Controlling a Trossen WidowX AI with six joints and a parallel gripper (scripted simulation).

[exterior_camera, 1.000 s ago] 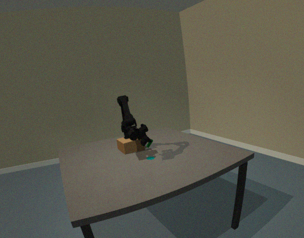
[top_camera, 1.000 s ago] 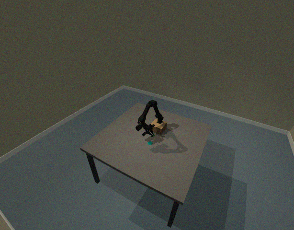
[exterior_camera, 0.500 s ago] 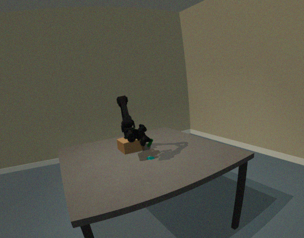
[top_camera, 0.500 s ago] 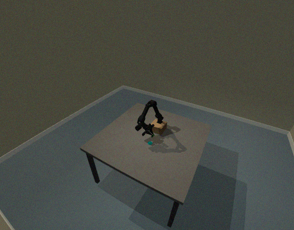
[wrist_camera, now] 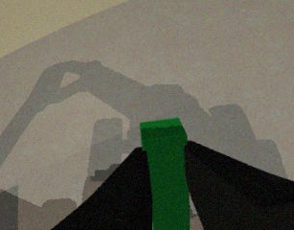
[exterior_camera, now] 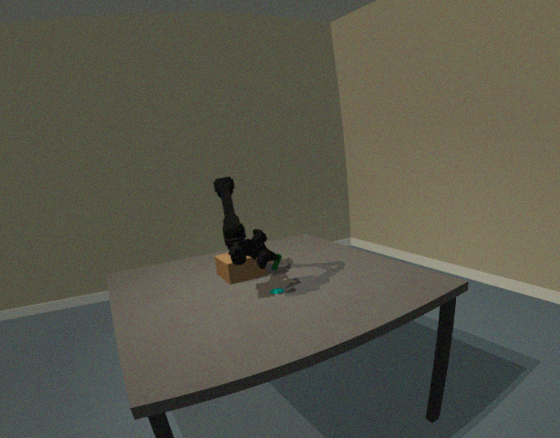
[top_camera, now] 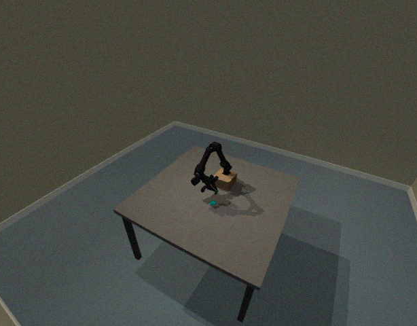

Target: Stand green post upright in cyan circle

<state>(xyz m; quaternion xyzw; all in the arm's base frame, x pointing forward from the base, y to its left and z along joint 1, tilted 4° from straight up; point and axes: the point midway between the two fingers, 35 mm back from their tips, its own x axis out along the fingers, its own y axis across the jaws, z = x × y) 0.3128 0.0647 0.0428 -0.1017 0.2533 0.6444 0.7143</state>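
The cyan circle is 20 mm ahead of my gripper tip, 20 mm to the right of it and 140 mm below it. The rest, counted from my gripper tip: green post (10 mm to the right, 20 mm below).
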